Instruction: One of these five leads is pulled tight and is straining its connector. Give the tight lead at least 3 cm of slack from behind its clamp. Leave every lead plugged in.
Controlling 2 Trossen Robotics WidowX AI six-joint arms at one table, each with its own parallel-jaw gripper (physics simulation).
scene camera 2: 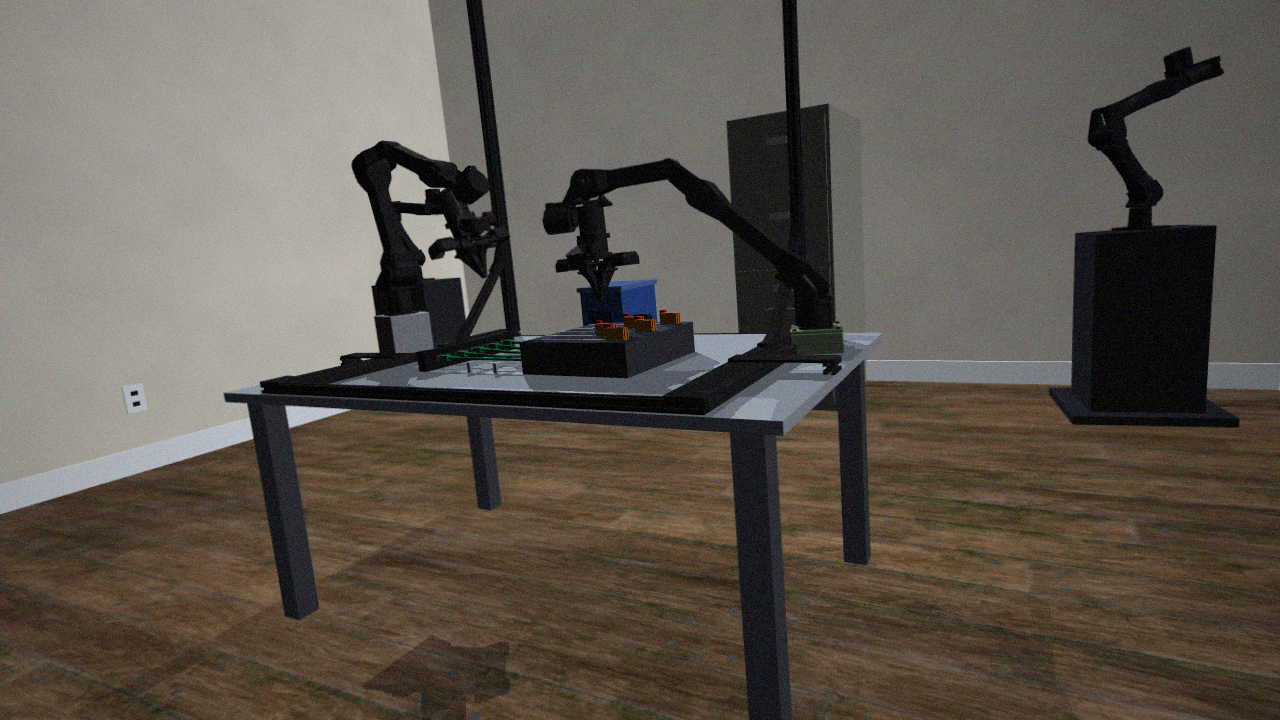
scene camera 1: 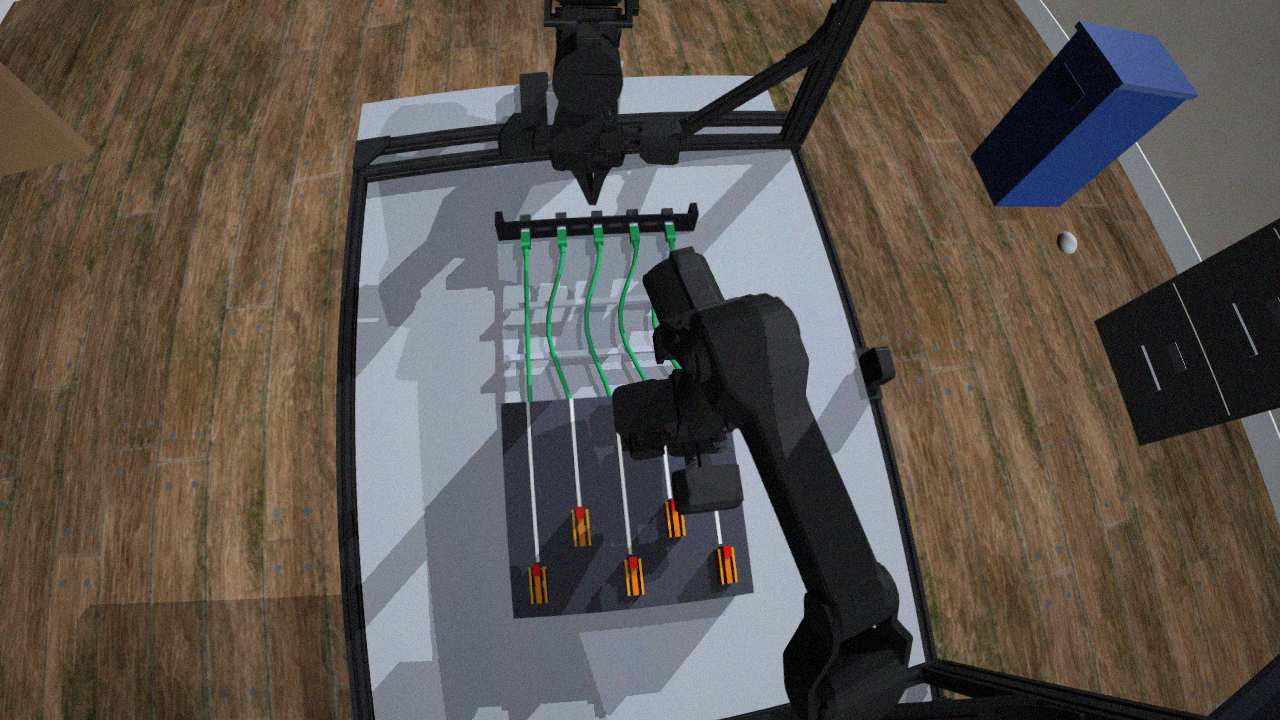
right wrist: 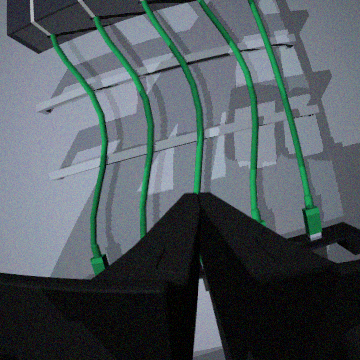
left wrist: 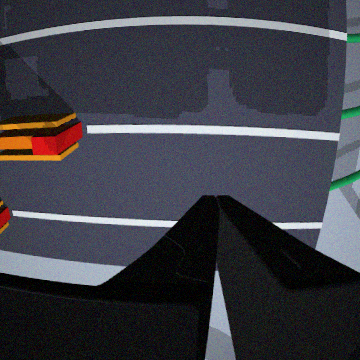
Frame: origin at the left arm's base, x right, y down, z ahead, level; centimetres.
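Where they show: left gripper, fingertip midpoint: point(scene camera 2: 601, 301) point(left wrist: 213, 208); right gripper, fingertip midpoint: point(scene camera 2: 485, 277) point(scene camera 1: 593, 203) point(right wrist: 196, 205); left arm's base at its link origin: point(scene camera 2: 816, 326); right arm's base at its link origin: point(scene camera 2: 401, 313).
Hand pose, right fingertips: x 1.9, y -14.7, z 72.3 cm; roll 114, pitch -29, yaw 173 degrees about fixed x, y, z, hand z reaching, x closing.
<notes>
Things, the pixels of their top centre, and the offset from my right fingertips. "spot": a spot on its surface instead.
- black socket bar at a spot on its surface: point(scene camera 1: 580, 225) spot: dx +1.3, dy +16.6, dz +8.0 cm
- leftmost lead at a spot on its surface: point(scene camera 1: 527, 313) spot: dx -10.2, dy +16.7, dz -2.7 cm
- rightmost lead at a spot on its surface: point(right wrist: 286, 105) spot: dx -10.0, dy +16.7, dz -1.9 cm
- rail at a spot on its surface: point(right wrist: 75, 171) spot: dx +10.4, dy +17.3, dz -6.9 cm
Five green leads run from a black socket bar point(scene camera 1: 580, 225) to a dark block point(scene camera 1: 554, 465) point(scene camera 2: 572, 358) point(left wrist: 175, 170), where they continue as white lines to orange clamps with red ends. The leftmost lead point(scene camera 1: 527, 313) in scene camera 1 runs nearly straight; it is the rightmost lead point(right wrist: 286, 105) in the right wrist view. The others bow sideways. Its clamp point(scene camera 1: 537, 583) is at the block's lower left. My left gripper point(scene camera 2: 599, 295) point(left wrist: 213, 208) is shut and empty above the block. My right gripper point(scene camera 1: 591, 198) point(scene camera 2: 483, 271) point(right wrist: 196, 205) is shut and empty, above and just behind the socket bar.
Two thin pale rails cross under the leads; one rail point(right wrist: 75, 171) is nearer the sockets. Other clamps point(scene camera 1: 580, 526) point(left wrist: 42, 142) stand on the block. The left arm covers part of the rightmost leads in scene camera 1. A black frame point(scene camera 1: 349, 447) borders the table.
</notes>
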